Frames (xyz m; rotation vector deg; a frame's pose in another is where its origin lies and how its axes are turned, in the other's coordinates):
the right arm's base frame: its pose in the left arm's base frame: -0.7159 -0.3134 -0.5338 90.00 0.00 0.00
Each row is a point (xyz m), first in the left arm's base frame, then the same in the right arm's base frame.
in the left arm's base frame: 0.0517 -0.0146 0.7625
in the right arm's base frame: 0.7676 1.2963 -0.2988
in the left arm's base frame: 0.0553 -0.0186 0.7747
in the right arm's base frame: 0.7712 1.3085 -0.2948
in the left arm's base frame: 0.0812 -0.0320 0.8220
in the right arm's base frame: 0.7971 1.3558 -0.2814
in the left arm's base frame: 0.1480 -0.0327 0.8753
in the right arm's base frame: 0.8639 1.4091 -0.2807
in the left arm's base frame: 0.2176 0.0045 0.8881
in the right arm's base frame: 0.9335 1.4219 -0.3179
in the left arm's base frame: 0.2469 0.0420 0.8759
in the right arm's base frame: 0.9628 1.4097 -0.3554
